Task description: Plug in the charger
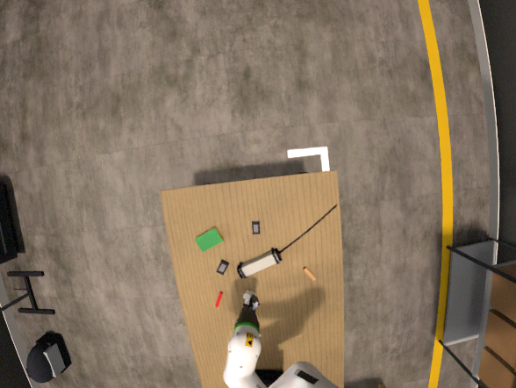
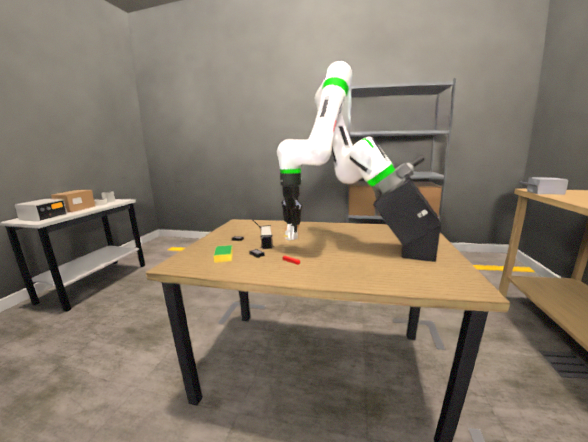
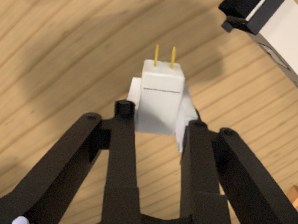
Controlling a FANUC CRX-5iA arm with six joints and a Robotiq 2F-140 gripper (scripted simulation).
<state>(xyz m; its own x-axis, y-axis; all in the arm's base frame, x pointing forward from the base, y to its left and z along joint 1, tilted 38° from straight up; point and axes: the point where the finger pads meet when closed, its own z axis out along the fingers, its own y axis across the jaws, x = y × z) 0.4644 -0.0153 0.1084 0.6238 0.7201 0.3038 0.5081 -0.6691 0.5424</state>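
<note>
My hand is 1 cm to the right of the charger, 1 cm short of it and 1 cm above it.
</note>
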